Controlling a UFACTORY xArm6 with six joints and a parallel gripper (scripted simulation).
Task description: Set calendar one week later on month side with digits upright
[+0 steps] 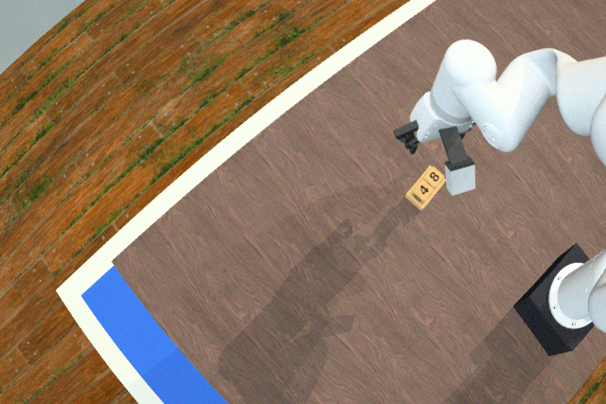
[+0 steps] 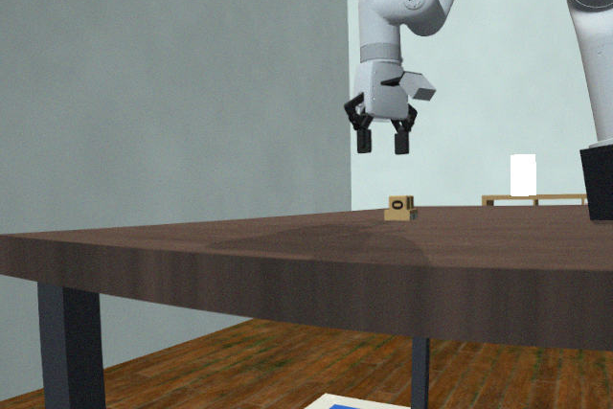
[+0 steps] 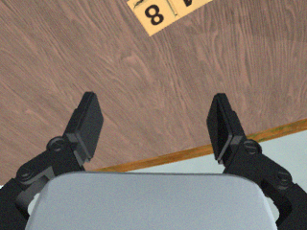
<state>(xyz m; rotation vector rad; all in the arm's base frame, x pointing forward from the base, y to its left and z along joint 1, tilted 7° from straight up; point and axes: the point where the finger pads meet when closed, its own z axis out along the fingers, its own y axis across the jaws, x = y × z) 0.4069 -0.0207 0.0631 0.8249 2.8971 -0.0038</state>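
Now: hand 40 mm past the wooden cube, 20 mm to the right of it and 100 mm above it. The rest, counted from my hand: tray: 40 mm behind, 40 mm to the left, 120 mm below.
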